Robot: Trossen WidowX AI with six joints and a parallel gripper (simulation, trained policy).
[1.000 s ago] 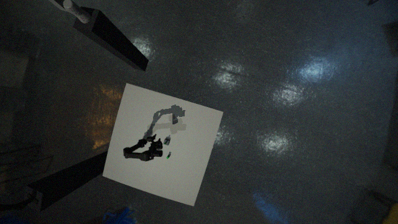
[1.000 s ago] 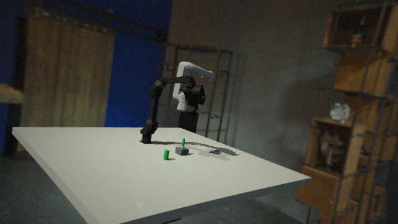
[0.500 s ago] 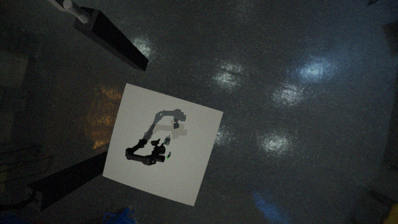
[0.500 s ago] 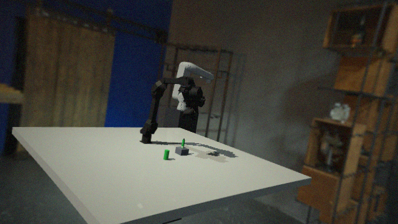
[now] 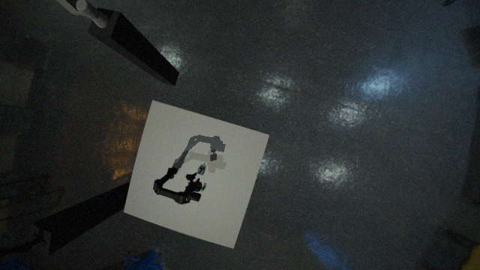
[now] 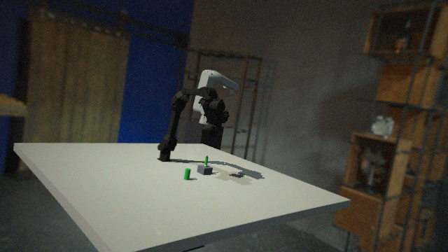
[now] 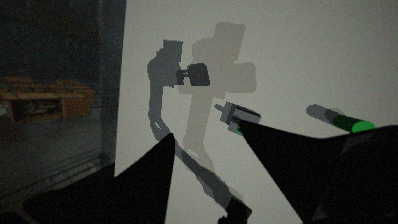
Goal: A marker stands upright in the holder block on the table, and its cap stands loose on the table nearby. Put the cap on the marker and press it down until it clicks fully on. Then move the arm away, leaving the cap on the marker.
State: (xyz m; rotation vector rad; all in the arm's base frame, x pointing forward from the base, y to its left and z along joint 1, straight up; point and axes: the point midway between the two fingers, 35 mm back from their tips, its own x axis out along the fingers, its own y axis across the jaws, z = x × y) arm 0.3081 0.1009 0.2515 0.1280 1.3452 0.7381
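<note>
Now: the green cap 20 cm to the right of my gripper tip, 20 cm below it and 4 cm ahead of it. From my gripper tip the other things lie so: holder block 20 cm below, 3 cm to the right, 3 cm behind.
</note>
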